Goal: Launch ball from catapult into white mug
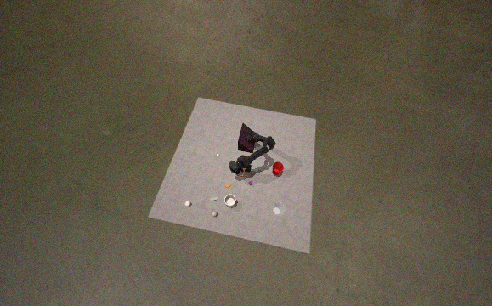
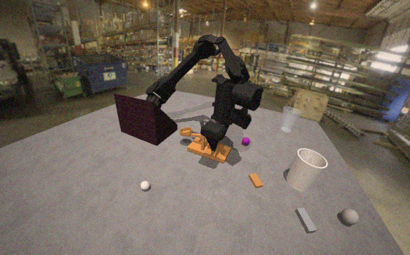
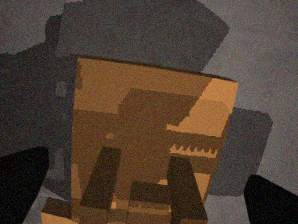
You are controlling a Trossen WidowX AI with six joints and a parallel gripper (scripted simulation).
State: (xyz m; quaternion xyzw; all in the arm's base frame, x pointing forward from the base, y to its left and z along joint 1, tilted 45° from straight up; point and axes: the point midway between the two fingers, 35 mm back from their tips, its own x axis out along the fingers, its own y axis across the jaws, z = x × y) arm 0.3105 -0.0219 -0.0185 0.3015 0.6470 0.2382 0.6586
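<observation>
My gripper tip is now 110 mm to the right of the purple ball, 90 mm short of it and 30 mm above it. From my gripper tip the other things lie so: orange block (150 mm ahead, 80 mm to the right, 40 mm below); white ball (230 mm to the right, 130 mm behind, 30 mm below); catapult (70 mm behind, 30 mm to the left, 10 mm above).
</observation>
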